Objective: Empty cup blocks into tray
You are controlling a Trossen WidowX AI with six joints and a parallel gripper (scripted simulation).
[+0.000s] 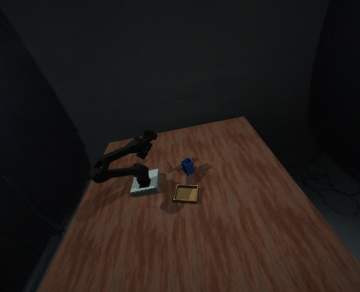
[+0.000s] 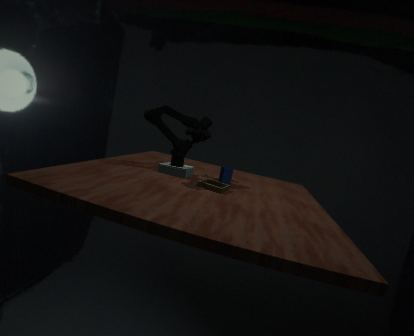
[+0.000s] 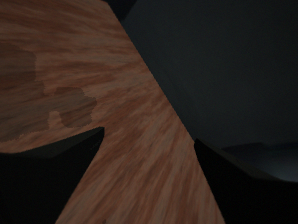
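Now: the green block 26 cm ahead of my gripper tip, 15 cm to the right of it and 13 cm below it. Round my gripper tip: blue cup 26 cm ahead, 15 cm to the right, 15 cm below.
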